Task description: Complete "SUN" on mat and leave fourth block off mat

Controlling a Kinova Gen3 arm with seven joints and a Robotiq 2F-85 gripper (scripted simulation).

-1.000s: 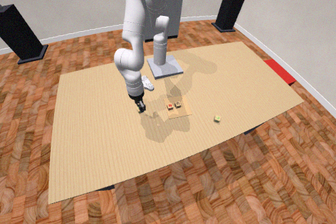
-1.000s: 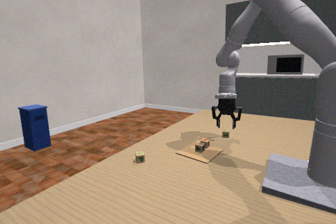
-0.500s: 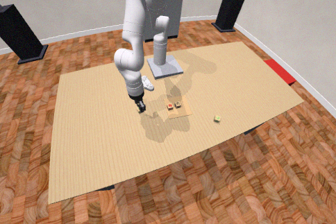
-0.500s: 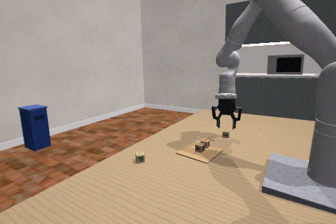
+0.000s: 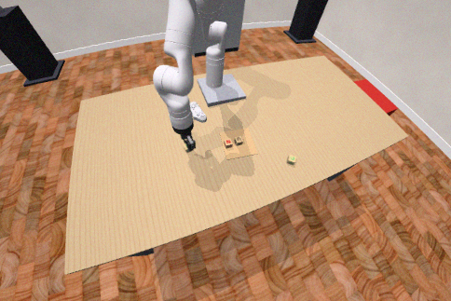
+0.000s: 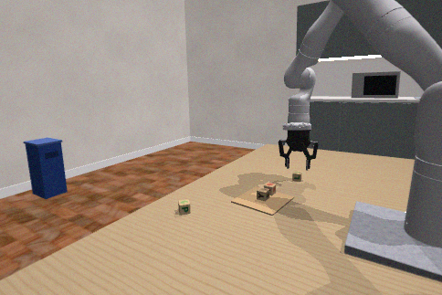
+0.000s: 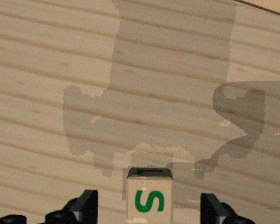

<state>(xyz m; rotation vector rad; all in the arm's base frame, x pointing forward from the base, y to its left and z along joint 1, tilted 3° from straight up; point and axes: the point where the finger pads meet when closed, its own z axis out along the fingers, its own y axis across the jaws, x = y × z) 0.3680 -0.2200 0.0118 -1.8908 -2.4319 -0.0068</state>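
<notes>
The green-lettered block lies 40 mm below my hand. Also, from my hand: black U block: 220 mm to the left, 40 mm below, 30 mm ahead; tan mat: 220 mm to the left, 50 mm below, 30 mm ahead; red N block: 170 mm to the left, 40 mm below, 30 mm ahead.
</notes>
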